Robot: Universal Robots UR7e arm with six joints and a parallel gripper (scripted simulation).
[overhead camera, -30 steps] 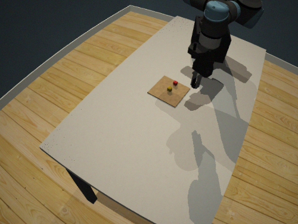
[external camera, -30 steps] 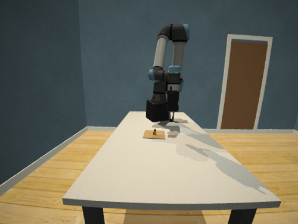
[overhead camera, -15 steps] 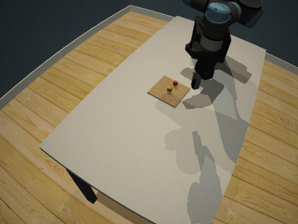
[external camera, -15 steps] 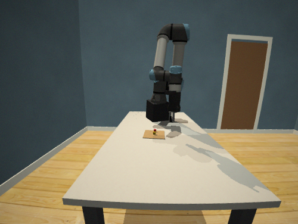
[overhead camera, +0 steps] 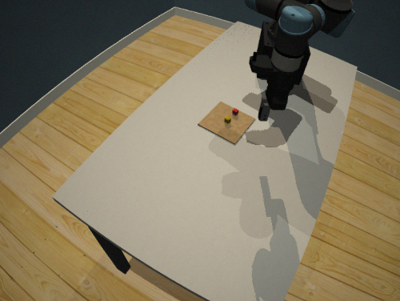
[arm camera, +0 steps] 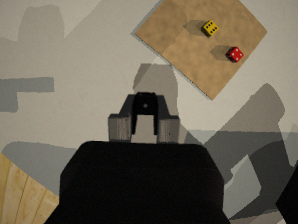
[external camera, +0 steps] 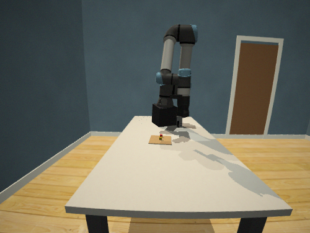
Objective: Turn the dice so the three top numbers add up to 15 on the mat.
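Now: the yellow die 11 cm to the right of my hand, 11 cm below it and 2 cm behind it. Round my hand: black die: 1 cm below; then red die: 11 cm to the right, 11 cm below, 7 cm behind; then brown mat: 12 cm below, 11 cm to the right, 2 cm behind.
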